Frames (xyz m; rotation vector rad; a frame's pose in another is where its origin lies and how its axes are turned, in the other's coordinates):
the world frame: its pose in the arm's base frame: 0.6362 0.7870 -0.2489 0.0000 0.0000 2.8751
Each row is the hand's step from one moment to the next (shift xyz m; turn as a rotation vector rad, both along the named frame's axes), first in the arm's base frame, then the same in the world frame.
Working: the arm's base frame: its pose in the world frame: 0.4065 0.9268 0.2489 0.0000 0.0000 -2.8751

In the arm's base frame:
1: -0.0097 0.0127 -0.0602 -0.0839 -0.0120 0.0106
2: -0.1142 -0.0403 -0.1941 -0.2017 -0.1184 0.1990
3: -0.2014 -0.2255 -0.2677 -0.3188 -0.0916 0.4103
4: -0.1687 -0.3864 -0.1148 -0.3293 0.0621 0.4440
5: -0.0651 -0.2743 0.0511 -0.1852 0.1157 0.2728
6: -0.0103 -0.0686 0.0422 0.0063 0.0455 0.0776
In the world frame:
1: 0.0127 -0.0097 -0.0602 0.0778 0.0337 0.0106
2: 0.0996 0.0690 -0.1941 0.1634 0.1673 0.1990
3: 0.1349 0.2706 -0.2677 0.2834 0.1723 0.4103
4: 0.0610 0.4172 -0.1148 0.3340 0.0268 0.4440
5: -0.0094 0.2818 0.0511 0.2091 -0.0628 0.2728
6: -0.0081 0.0689 0.0422 0.0059 -0.0456 0.0776

